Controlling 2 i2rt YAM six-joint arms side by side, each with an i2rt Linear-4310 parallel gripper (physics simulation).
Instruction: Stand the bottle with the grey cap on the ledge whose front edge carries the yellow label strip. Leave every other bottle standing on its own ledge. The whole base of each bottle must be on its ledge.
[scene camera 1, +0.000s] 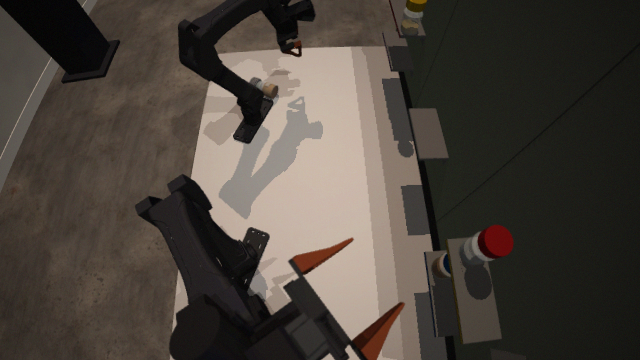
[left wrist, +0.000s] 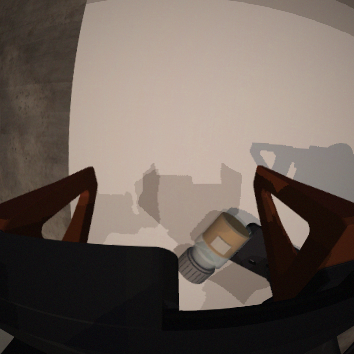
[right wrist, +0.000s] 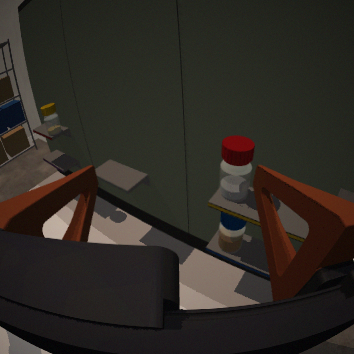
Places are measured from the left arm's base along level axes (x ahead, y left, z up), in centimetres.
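Where they show: left gripper, fingertip midpoint: (scene camera 1: 298, 45) (left wrist: 174, 174); right gripper, fingertip midpoint: (scene camera 1: 377, 270) (right wrist: 175, 173); left arm's base, link origin: (scene camera 1: 254, 119); right arm's base, link origin: (scene camera 1: 247, 261).
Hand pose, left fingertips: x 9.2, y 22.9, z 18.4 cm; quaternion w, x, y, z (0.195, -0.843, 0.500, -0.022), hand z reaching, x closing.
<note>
Each offset is from my left fingertips to the top centre of the thing.
The bottle with the grey cap {dx -11.3, dy -9.9, dz -12.7 cm} (scene camera 1: 269, 89) (left wrist: 220, 242) has a tan lower part and lies on its side on the table, beside the left arm's base plate. My left gripper (scene camera 1: 295, 48) (left wrist: 174, 174) is open and empty above the table; in the left wrist view the bottle shows below the fingertips, nearer the right finger. The yellow-strip ledge {dx +64.3, dy -58.8, dz +11.2 cm} (scene camera 1: 480, 325) (right wrist: 245, 208) bears an upright bottle with a red cap {dx +62.1, dy -52.1, dz +21.7 cm} (scene camera 1: 487, 246) (right wrist: 236, 172) near one end. My right gripper (scene camera 1: 378, 271) (right wrist: 175, 173) is open and empty, in front of the ledges, one finger partly hiding the yellow-strip ledge.
A blue-capped bottle {dx +61.5, dy -53.7, dz +7.7 cm} (scene camera 1: 442, 265) (right wrist: 231, 238) stands on the blue-edged ledge {dx +64.3, dy -58.8, dz -2.8 cm} (scene camera 1: 442, 312) below the yellow-strip one. A yellow-capped bottle {dx +34.2, dy +7.6, dz +21.7 cm} (scene camera 1: 412, 19) (right wrist: 51, 121) stands on a red-edged ledge. A bare ledge {dx +48.2, dy -22.2, dz +4.2 cm} (scene camera 1: 429, 134) (right wrist: 122, 175) juts from the dark wall between them.
</note>
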